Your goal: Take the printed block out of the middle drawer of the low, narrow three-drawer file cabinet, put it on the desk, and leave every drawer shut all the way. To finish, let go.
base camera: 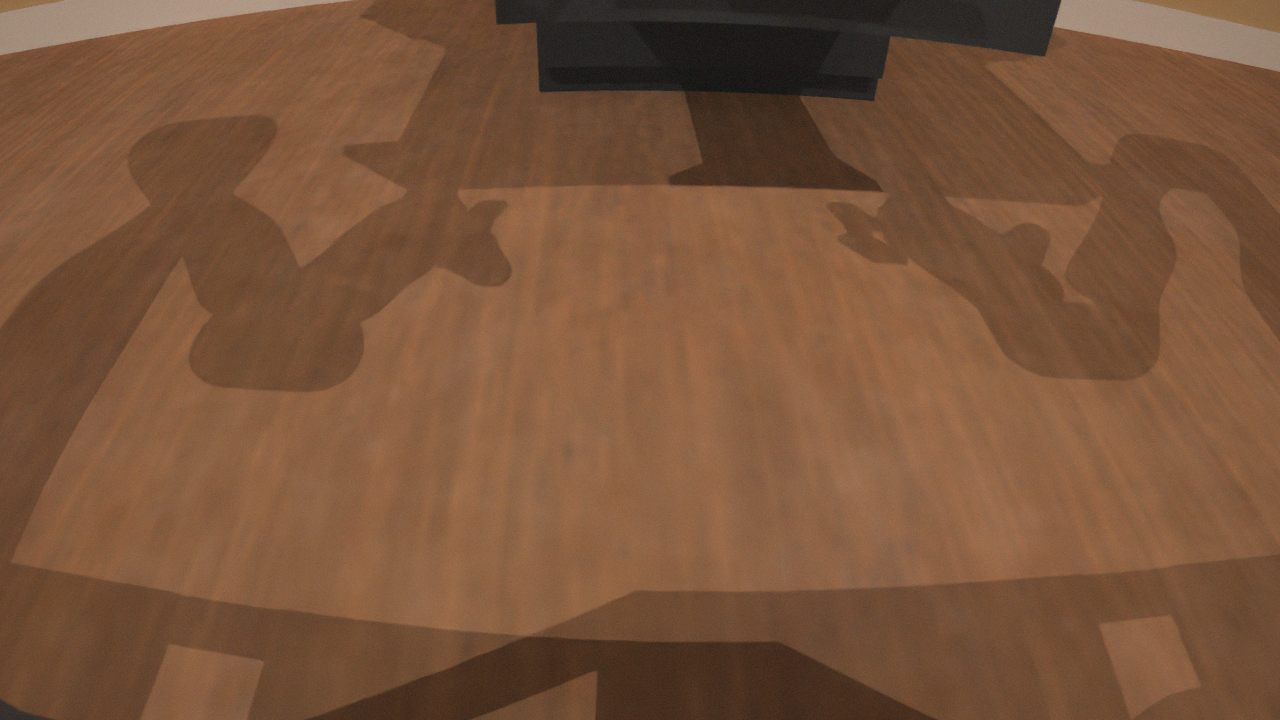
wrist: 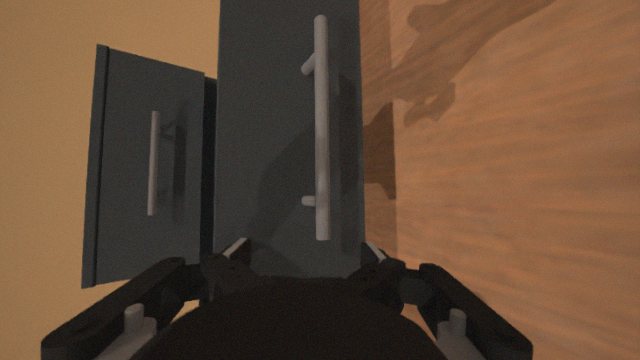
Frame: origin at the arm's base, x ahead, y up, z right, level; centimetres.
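Where they show: gripper, fingertip midpoint: (wrist: pixel 306 252).
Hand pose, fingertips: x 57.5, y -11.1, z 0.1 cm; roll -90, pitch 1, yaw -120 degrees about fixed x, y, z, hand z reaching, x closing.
Note:
After its pixels a point has its place.
The dark grey file cabinet (base camera: pixel 608 53) @(x 92.0, y -34.0, z -4.7 cm) shows at the top of the base view. Its middle drawer (wrist: pixel 260 100) @(x 61.0, y -8.2, z 12.5 cm) stands pulled out toward the wrist camera, and its flat front fills the centre of the wrist view. The light bar handle (wrist: pixel 322 125) @(x 57.4, y -12.3, z 10.2 cm) runs along that front. The top drawer (wrist: pixel 130 150) @(x 93.0, y 6.8, z 10.5 cm) sits farther back on the left of the wrist view, with its own handle (wrist: pixel 154 160) @(x 89.4, y 2.8, z 8.6 cm). My gripper (wrist: pixel 306 252) @(x 57.5, y -11.1, z 0.1 cm) is open, with its fingertips spread apart near the lower end of the middle handle, not gripping it. The block, the inside of the drawer and the desk do not show.
A dark overhanging part (base camera: pixel 966 22) @(x 61.8, y -18.4, z 23.5 cm) juts out above the cabinet's lower part in the base view. The wooden floor (base camera: pixel 626 402) @(x 42.7, y -39.7, z -0.9 cm) (wrist: pixel 525 200) @(x 51.0, y -39.7, z 3.9 cm) carries shadows of the arm. A pale baseboard (base camera: pixel 179 22) @(x 143.1, y -39.4, z -96.9 cm) runs along the tan wall (wrist: pixel 40 150) @(x 150.6, y 42.7, z 13.8 cm) behind the cabinet.

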